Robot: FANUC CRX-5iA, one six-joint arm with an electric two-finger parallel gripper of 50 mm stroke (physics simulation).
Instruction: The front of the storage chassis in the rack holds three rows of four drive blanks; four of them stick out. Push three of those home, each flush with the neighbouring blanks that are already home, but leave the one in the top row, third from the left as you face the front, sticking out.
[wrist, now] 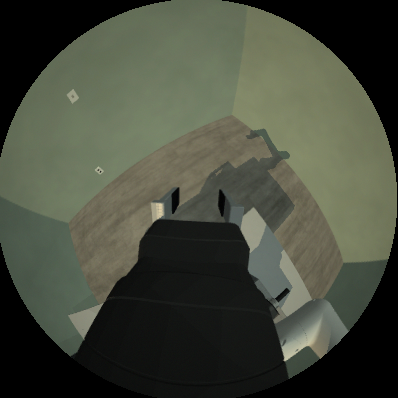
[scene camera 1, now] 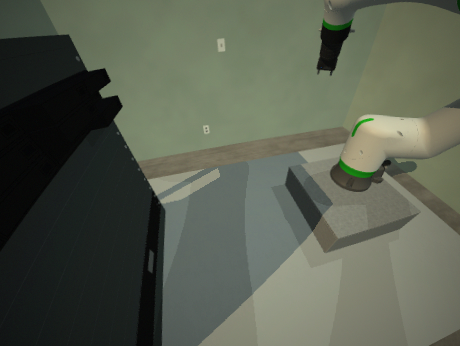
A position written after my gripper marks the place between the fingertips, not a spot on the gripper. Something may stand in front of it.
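Visible here: my gripper [wrist: 198,196], and a rack [scene camera 1: 89,229].
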